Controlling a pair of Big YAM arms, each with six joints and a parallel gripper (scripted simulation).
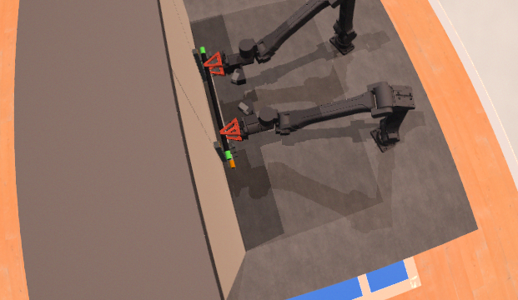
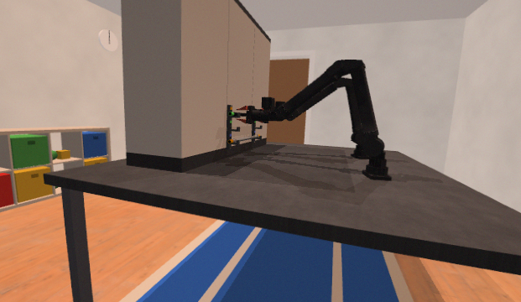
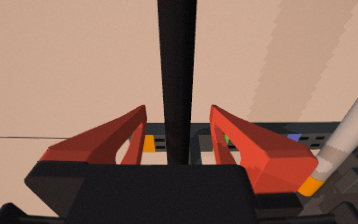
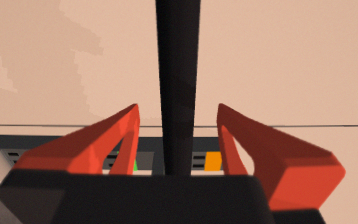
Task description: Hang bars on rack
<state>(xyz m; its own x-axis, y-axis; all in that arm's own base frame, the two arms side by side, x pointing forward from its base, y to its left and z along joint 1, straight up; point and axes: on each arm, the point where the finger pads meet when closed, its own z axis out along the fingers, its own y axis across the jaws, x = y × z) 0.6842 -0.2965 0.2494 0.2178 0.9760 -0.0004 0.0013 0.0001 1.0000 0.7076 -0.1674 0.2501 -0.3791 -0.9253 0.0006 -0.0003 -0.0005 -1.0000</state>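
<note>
The black bar lies 150 mm to the right of my left hand. From my left hand the other things lie so: beige wall unit 190 mm ahead, 140 mm to the right, 200 mm above; then silver bar 150 mm to the right, 150 mm below.
</note>
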